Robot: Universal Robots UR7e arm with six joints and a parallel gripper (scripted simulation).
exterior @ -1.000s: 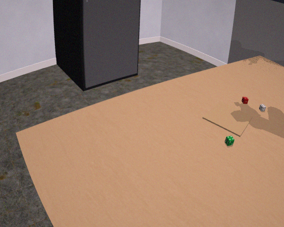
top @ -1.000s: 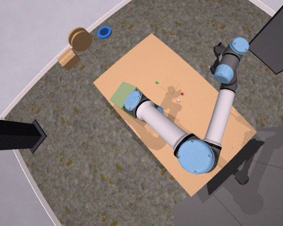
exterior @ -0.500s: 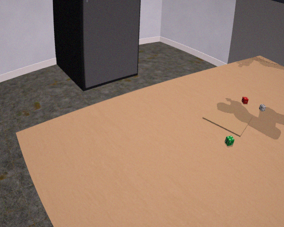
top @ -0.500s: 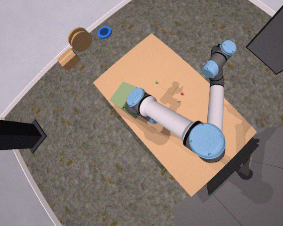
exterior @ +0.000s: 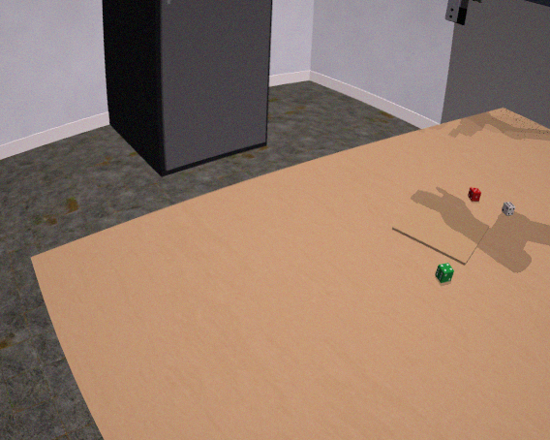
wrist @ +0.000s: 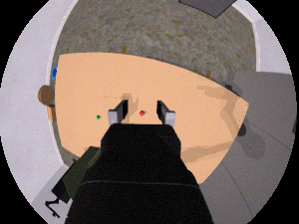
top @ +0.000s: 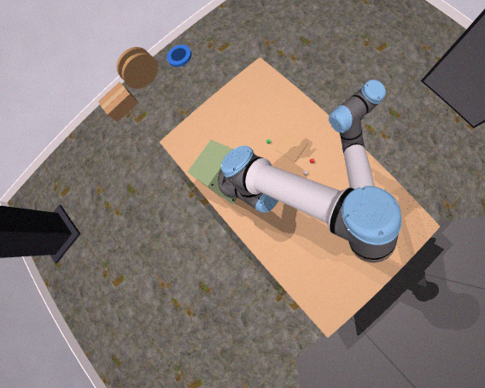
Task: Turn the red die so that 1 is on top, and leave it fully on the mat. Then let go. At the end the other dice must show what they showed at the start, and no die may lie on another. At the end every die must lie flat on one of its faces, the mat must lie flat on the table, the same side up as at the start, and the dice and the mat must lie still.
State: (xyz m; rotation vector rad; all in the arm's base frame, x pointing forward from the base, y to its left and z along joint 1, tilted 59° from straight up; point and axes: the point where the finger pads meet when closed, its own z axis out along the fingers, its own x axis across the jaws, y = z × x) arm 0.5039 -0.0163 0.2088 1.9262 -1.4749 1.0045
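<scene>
My hand is 190 mm past the white die, 10 mm to the right of it and 330 mm above it. From my hand the other things lie so: red die: 120 mm behind, 30 mm to the left, 330 mm below; mat: 130 mm behind, 170 mm to the left, 340 mm below; green die: 190 mm behind, 290 mm to the left, 330 mm below.
</scene>
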